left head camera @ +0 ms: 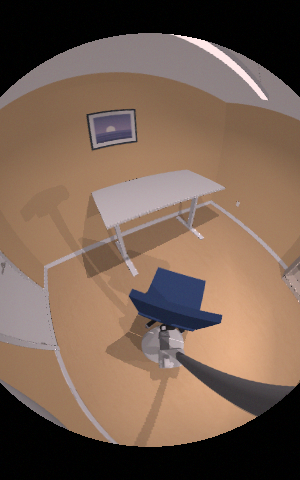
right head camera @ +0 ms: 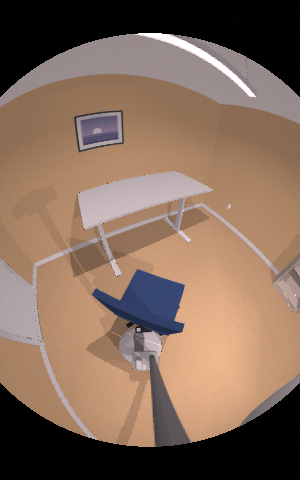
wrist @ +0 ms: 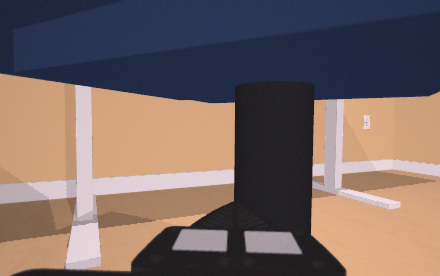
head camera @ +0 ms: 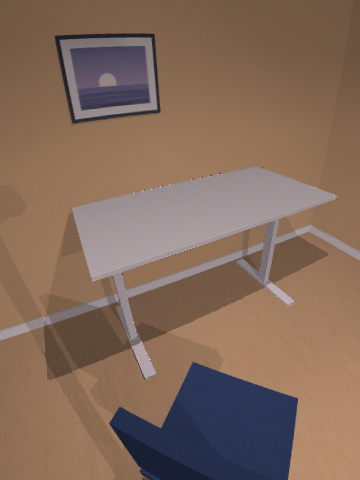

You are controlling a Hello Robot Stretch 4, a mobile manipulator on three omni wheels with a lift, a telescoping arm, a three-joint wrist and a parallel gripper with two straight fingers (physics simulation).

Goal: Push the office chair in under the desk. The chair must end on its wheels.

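Places are measured from the robot's base along level axes (x ahead, y left, z up), in metres.
Where they show: gripper, fingertip midpoint: (wrist: 234, 222).
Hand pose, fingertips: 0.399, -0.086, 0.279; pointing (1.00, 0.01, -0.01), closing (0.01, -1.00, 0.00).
Note:
After its pixels a point has its place, as x, y, z.
The blue office chair (head camera: 235, 415) {0.485, -0.154, 0.442} (left head camera: 177, 290) {0.473, -0.144, 0.442} (right head camera: 155, 295) {0.451, -0.153, 0.442} stands upright in front of the white desk (head camera: 205, 215) {1.283, -0.071, 0.922} (left head camera: 155, 195) {1.223, 0.004, 0.922} (right head camera: 142, 197) {1.211, -0.054, 0.923}, its seat toward the desk and its backrest toward the robot. A gap of floor lies between seat and desk. In the wrist view the seat's dark blue underside (wrist: 150, 65) {0.350, -0.050, 0.362} is overhead, and the black chair column (wrist: 274, 155) {0.390, -0.108, 0.320} stands right of centre, close ahead. My gripper (wrist: 234, 222) {0.399, -0.086, 0.279} is shut and empty, low by the column; whether it touches is unclear. The backrest hides it in the head views. The wheels are hidden.
The desk's left foot (head camera: 144, 360) (wrist: 84, 245) reaches out toward the chair. Its right foot (head camera: 280, 294) (wrist: 370, 197) is farther right. A shelf unit stands at the right edge of both side head views. A large pale panel (left head camera: 22, 320) {-0.025, 1.389, 0.535} (right head camera: 17, 310) {0.063, 1.434, 0.397} is at the left.

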